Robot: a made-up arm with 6 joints. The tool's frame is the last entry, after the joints.
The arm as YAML. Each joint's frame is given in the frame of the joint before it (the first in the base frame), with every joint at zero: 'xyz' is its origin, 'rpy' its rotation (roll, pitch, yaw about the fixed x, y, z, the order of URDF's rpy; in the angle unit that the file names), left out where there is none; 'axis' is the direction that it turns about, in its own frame. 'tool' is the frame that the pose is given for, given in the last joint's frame.
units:
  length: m
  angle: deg
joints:
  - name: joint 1
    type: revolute
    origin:
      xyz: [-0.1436, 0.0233, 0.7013]
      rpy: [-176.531, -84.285, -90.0]
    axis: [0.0, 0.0, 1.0]
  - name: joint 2
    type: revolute
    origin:
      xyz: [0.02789, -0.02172, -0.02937]
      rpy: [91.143, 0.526, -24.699]
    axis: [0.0, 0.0, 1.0]
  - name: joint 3
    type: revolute
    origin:
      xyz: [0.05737, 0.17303, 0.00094]
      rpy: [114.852, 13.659, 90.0]
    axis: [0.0, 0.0, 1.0]
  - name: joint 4
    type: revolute
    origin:
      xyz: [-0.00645, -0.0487, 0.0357]
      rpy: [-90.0, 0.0, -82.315]
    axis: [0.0, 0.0, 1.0]
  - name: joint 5
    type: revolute
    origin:
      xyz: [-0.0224, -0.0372, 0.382]
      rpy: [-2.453, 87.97, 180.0]
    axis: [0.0, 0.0, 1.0]
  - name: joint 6
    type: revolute
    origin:
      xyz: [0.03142, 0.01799, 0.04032]
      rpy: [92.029, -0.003, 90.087]
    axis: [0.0, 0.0, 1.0]
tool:
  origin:
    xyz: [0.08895, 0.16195, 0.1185]
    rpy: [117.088, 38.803, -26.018]
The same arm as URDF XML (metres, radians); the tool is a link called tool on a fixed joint. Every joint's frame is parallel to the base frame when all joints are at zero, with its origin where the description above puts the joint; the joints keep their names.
<robot name="arm">
<joint name="joint 1" type="continuous"><parent link="base"/><child link="link1"/><origin xyz="-0.1436 0.0233 0.7013"/><axis xyz="0.0605 -0.993207 -0.099401"/></joint>
<joint name="joint 2" type="continuous"><parent link="link1"/><child link="link2"/><origin xyz="0.0199 0.0277 0.0308"/><axis xyz="0.905391 0.116099 -0.408396"/></joint>
<joint name="joint 3" type="continuous"><parent link="link2"/><child link="link3"/><origin xyz="0.039 -0.1747 0.0345"/><axis xyz="0 0 1"/></joint>
<joint name="joint 4" type="continuous"><parent link="link3"/><child link="link4"/><origin xyz="-0.0474 0.0129 0.0357"/><axis xyz="0 -1 0"/></joint>
<joint name="joint 5" type="continuous"><parent link="link4"/><child link="link5"/><origin xyz="0.0224 -0.382 0.0372"/><axis xyz="0.998456 -0.035398 0.042798"/></joint>
<joint name="joint 6" type="continuous"><parent link="link5"/><child link="link6"/><origin xyz="0.0406 0.03 0.0197"/><axis xyz="0 1 0"/></joint>
<joint name="tool_joint" type="fixed"><parent link="link6"/><child link="tool"/><origin xyz="0.158 0.1185 0.0958" rpy="2.7569 -0.7547 -2.1059"/></joint>
<link name="base"/>
<link name="link1"/>
<link name="link2"/>
<link name="link3"/>
<link name="link4"/>
<link name="link5"/>
<link name="link6"/>
<link name="tool"/>
</robot>

